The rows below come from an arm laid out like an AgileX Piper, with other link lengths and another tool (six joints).
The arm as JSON. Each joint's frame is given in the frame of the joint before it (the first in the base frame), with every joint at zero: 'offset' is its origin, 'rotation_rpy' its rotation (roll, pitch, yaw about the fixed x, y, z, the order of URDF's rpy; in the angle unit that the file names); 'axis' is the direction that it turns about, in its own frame. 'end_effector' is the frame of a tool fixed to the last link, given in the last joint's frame.
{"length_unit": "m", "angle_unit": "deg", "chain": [
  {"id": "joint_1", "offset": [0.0, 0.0, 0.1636], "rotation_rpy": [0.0, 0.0, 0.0], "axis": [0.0, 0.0, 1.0]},
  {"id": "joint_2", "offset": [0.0, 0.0, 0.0], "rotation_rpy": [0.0, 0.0, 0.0], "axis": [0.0, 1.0, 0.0]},
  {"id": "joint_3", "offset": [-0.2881, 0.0, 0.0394], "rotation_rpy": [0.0, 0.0, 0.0], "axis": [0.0, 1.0, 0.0]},
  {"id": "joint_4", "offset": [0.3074, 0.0, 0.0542], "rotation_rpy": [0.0, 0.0, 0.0], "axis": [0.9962, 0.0, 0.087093]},
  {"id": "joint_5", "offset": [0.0, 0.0, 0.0], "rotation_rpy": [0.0, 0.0, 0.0], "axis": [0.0, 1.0, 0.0]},
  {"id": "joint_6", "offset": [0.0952, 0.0, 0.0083], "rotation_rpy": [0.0, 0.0, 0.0], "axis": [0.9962, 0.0, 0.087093]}
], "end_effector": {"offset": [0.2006, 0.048, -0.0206], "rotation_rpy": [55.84, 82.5, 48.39]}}
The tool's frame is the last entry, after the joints.
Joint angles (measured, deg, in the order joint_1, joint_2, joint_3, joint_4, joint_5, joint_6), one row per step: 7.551 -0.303 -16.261 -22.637 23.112 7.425; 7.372 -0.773 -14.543 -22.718 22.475 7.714; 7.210 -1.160 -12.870 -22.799 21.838 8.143; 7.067 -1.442 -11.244 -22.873 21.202 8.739; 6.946 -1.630 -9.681 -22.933 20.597 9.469; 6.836 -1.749 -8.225 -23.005 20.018 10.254; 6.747 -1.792 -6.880 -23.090 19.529 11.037; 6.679 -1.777 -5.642 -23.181 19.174 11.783; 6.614 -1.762 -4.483 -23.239 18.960 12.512; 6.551 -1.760 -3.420 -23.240 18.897 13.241; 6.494 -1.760 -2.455 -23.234 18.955 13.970; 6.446 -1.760 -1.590 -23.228 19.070 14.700; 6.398 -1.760 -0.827 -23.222 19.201 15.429; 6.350 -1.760 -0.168 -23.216 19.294 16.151; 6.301 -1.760 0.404 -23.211 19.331 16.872; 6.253 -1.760 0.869 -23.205 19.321 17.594
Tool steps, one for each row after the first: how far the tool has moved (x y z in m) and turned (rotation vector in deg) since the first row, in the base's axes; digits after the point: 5 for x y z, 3 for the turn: 0.00209 0.00051 -0.01168 0.041 0.628 0.020; 0.00413 0.00122 -0.02330 0.223 1.292 0.057; 0.00611 0.00217 -0.03493 0.578 2.015 0.111; 0.00794 0.00332 -0.04652 1.082 2.798 0.172; 0.00955 0.00446 -0.05752 1.640 3.568 0.224; 0.01089 0.00548 -0.06824 2.192 4.387 0.251; 0.01189 0.00628 -0.07886 2.710 5.281 0.238; 0.01253 0.00685 -0.08935 3.254 6.230 0.173; 0.01279 0.00724 -0.09949 3.865 7.216 0.054; 0.01276 0.00741 -0.10917 4.493 8.211 -0.117; 0.01252 0.00749 -0.11808 5.131 9.157 -0.312; 0.01219 0.00752 -0.12600 5.779 10.014 -0.520; 0.01186 0.00761 -0.13267 6.432 10.733 -0.715; 0.01160 0.00780 -0.13818 7.093 11.313 -0.889; 0.01143 0.00809 -0.14237 7.770 11.744 -1.039
